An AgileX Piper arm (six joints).
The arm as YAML. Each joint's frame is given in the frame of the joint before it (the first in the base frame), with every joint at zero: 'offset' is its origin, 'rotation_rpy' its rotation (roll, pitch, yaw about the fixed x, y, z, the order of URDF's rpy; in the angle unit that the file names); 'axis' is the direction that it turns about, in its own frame. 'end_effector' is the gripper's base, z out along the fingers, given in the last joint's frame.
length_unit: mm
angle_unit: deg
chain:
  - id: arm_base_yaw
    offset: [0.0, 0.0, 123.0]
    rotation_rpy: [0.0, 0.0, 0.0]
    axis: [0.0, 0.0, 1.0]
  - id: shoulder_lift
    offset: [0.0, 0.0, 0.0]
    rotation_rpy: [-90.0, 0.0, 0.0]
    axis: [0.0, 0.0, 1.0]
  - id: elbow
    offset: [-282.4, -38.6, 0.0]
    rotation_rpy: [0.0, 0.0, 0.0]
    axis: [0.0, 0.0, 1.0]
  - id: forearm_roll
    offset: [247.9, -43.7, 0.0]
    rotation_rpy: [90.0, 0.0, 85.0]
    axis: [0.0, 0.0, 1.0]
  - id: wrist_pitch
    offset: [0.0, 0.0, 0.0]
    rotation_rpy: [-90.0, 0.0, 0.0]
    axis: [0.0, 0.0, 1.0]
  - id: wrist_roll
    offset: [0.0, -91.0, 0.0]
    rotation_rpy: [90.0, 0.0, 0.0]
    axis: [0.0, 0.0, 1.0]
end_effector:
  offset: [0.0, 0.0, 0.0]
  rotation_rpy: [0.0, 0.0, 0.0]
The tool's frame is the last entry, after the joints.
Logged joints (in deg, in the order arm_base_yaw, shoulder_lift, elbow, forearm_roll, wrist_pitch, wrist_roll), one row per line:
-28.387 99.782 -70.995 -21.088 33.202 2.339
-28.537 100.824 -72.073 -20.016 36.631 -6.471
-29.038 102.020 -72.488 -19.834 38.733 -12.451
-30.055 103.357 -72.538 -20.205 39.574 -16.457
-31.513 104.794 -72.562 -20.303 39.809 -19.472
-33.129 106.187 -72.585 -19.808 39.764 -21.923
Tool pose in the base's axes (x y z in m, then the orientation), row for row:
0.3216 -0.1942 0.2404 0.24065 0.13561 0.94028 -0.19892
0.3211 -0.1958 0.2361 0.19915 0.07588 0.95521 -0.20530
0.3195 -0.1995 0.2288 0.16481 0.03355 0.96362 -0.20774
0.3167 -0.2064 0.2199 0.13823 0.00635 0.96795 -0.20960
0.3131 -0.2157 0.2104 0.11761 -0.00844 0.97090 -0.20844
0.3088 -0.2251 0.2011 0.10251 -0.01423 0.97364 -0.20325
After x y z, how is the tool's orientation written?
As a quaternion, w x y z.
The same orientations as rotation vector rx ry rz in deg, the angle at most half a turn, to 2 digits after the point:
21.26 147.40 -31.18
12.16 153.06 -32.90
5.48 157.32 -33.92
1.05 160.39 -34.73
-1.42 162.78 -34.95
-2.41 164.67 -34.37

